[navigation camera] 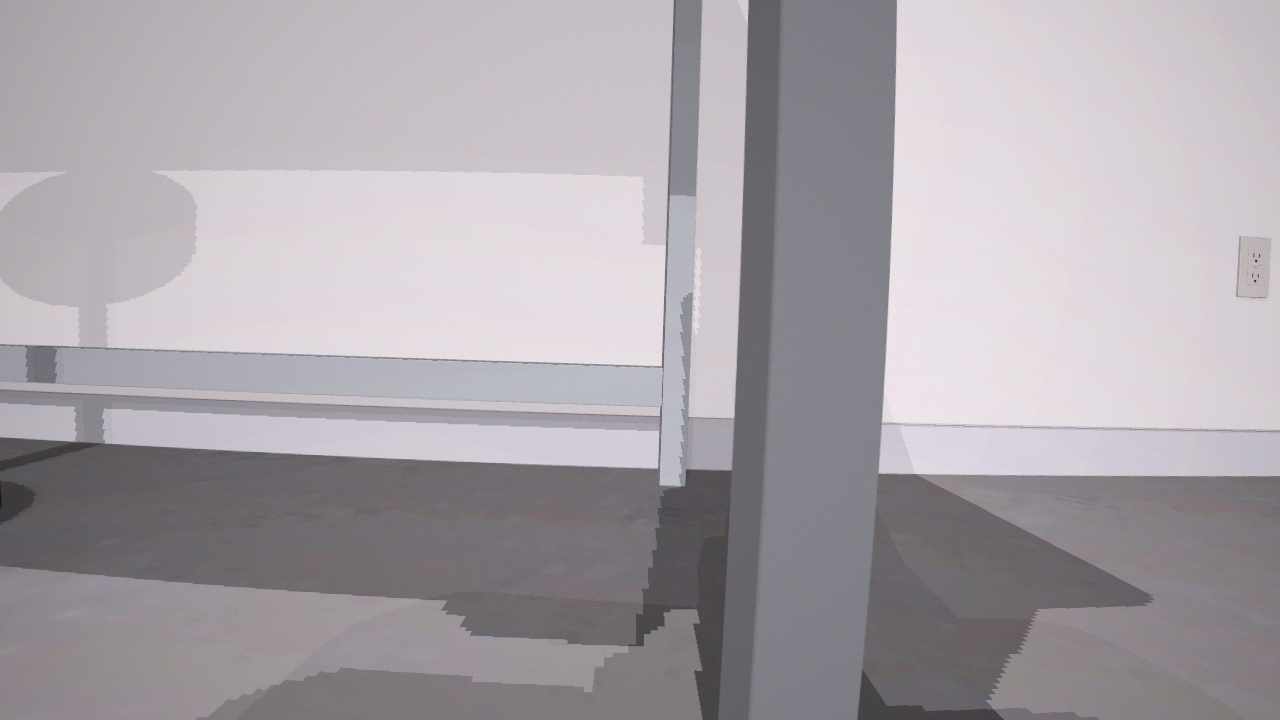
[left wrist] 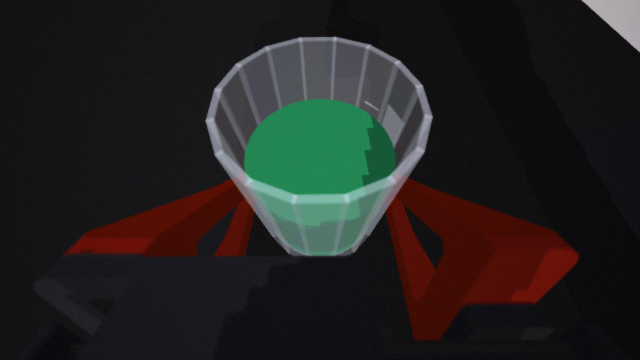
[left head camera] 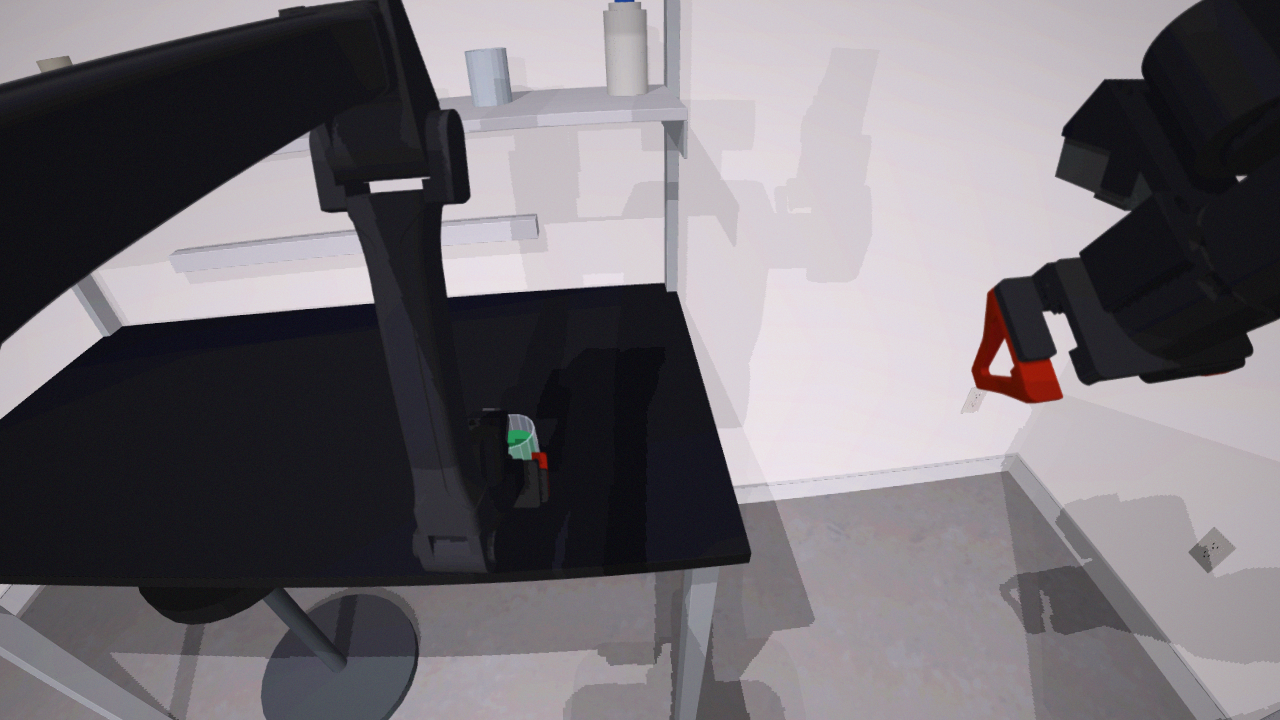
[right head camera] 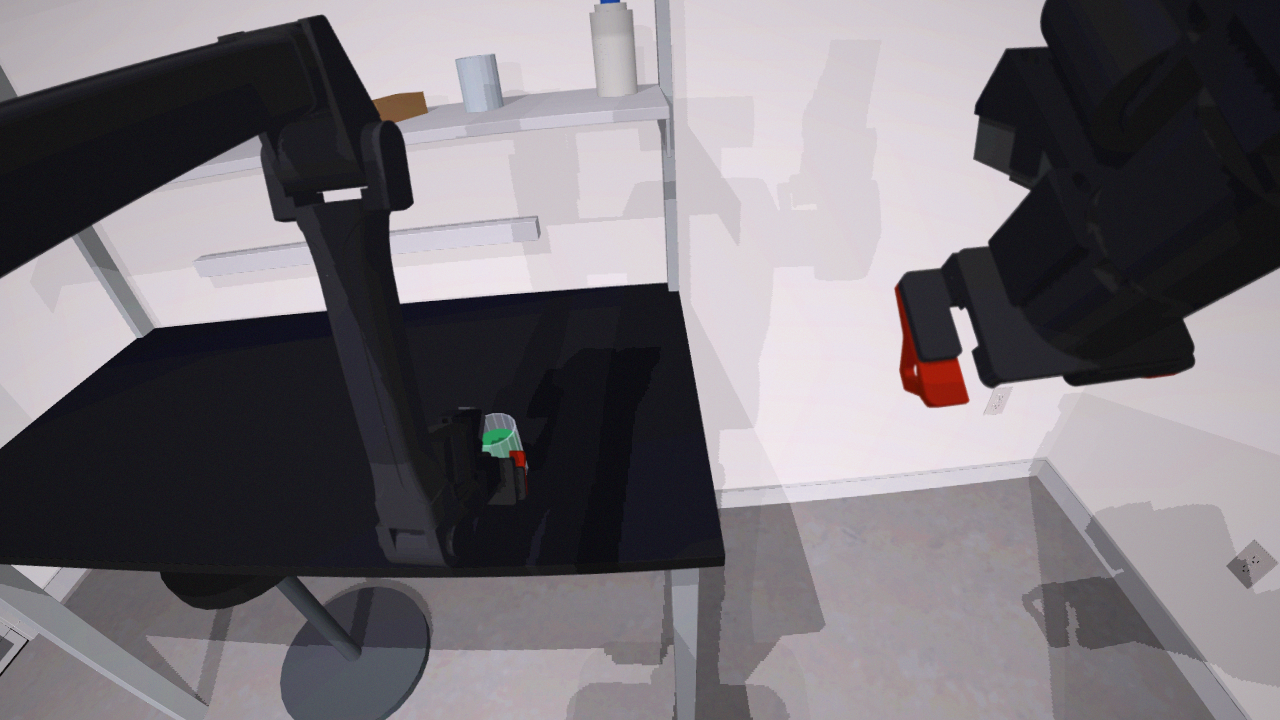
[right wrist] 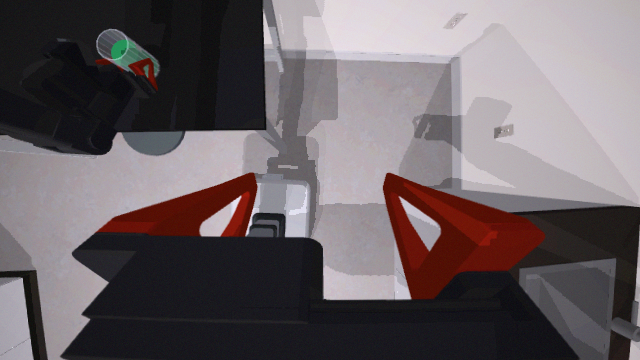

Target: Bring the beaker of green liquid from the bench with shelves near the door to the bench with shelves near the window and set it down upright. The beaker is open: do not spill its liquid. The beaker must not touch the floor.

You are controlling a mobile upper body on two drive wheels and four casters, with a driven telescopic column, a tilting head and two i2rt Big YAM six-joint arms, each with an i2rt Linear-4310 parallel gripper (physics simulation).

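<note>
The clear beaker of green liquid is upright at the black bench top, near its front right part in the head views. Its base is hidden, so I cannot tell whether it touches the bench. My left gripper is shut on the beaker, with red fingers against both sides. The liquid is level inside. My right gripper is open and empty, raised to the right of the bench.
A shelf above the bench holds a pale blue cylinder and a beige bottle. A stool base stands below. A bench leg is close in the navigation view. A dark bench with a sink is at lower right.
</note>
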